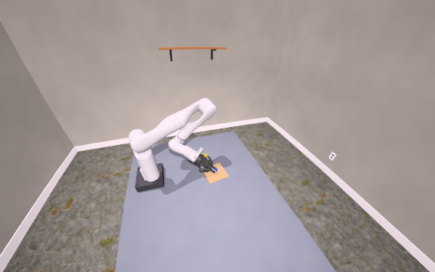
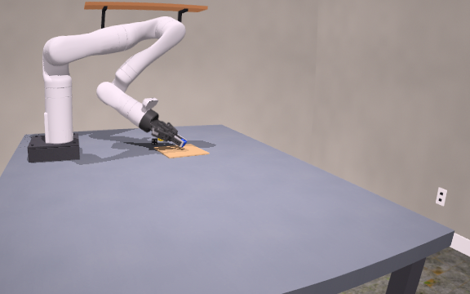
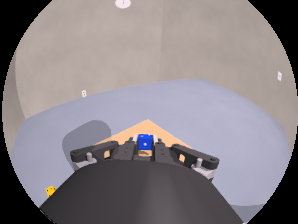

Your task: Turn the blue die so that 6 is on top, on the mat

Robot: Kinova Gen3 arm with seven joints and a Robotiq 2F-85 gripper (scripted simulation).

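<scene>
My hand is 30 mm above the mat. From my hand the other things lie so: black die 110 mm to the left, 70 mm behind, 20 mm below; yellow die 170 mm to the left, 30 mm behind, 20 mm below; blue die 10 mm to the right, 10 mm below, 10 mm ahead.
</scene>
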